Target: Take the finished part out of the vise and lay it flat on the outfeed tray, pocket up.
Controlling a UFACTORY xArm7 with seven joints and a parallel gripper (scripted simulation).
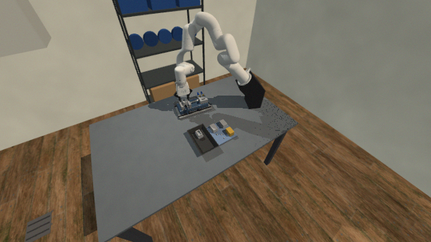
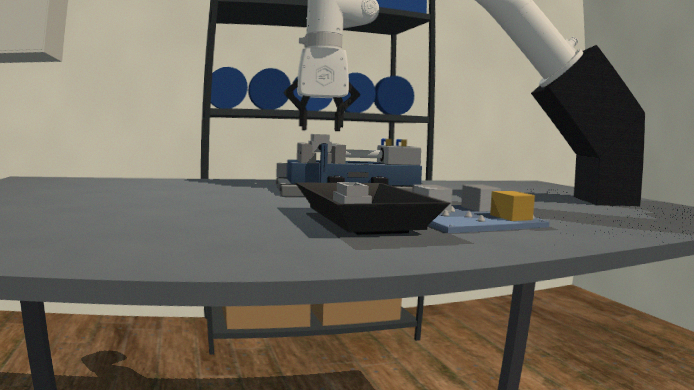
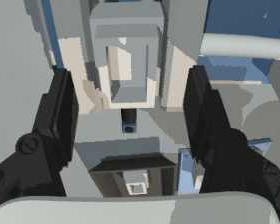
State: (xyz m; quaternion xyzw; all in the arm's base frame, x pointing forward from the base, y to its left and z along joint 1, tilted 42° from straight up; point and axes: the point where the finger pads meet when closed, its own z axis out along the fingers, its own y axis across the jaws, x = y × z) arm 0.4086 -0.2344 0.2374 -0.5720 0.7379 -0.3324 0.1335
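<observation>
The blue vise is 60 mm behind my hand, 30 mm to the left of it and 100 mm below it. Also, from my hand: yellow block 60 mm behind, 450 mm to the left, 110 mm below; then blue fixture plate 30 mm behind, 390 mm to the left, 130 mm below.
</observation>
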